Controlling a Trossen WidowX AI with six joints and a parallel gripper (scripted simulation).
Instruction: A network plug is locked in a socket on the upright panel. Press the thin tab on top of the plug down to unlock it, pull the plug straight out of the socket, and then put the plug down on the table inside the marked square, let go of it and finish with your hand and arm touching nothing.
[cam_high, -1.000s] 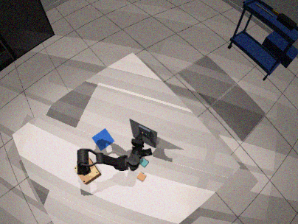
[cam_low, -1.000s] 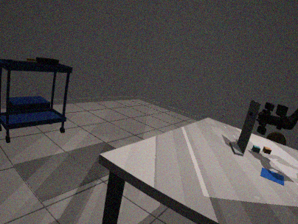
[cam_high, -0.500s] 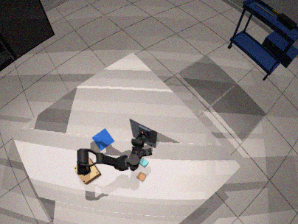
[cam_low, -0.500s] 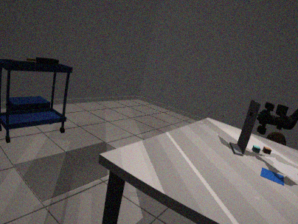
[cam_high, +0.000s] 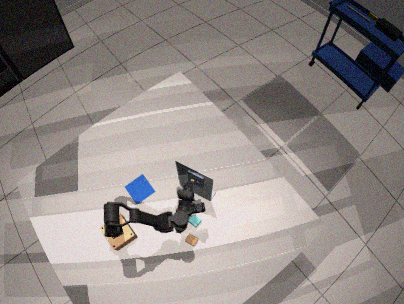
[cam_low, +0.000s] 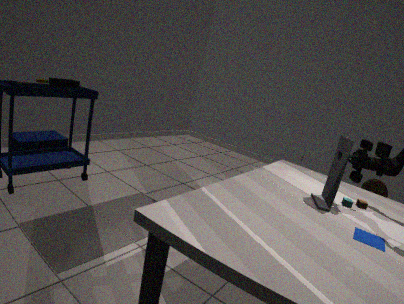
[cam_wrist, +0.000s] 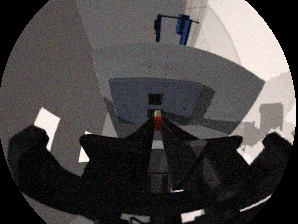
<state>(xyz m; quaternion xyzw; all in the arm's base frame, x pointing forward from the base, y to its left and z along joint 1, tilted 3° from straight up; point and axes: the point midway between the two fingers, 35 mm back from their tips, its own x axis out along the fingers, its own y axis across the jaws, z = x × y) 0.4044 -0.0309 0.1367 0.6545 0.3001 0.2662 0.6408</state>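
The blue marked square is 220 mm behind my gripper tip, 170 mm to the left of it and 220 mm below it. From my gripper tip the other things lie so: network plug: 10 mm ahead; then teal block: 50 mm behind, 110 mm to the right, 210 mm below; then upright dark panel: 30 mm ahead, 10 mm to the left, 90 mm below.
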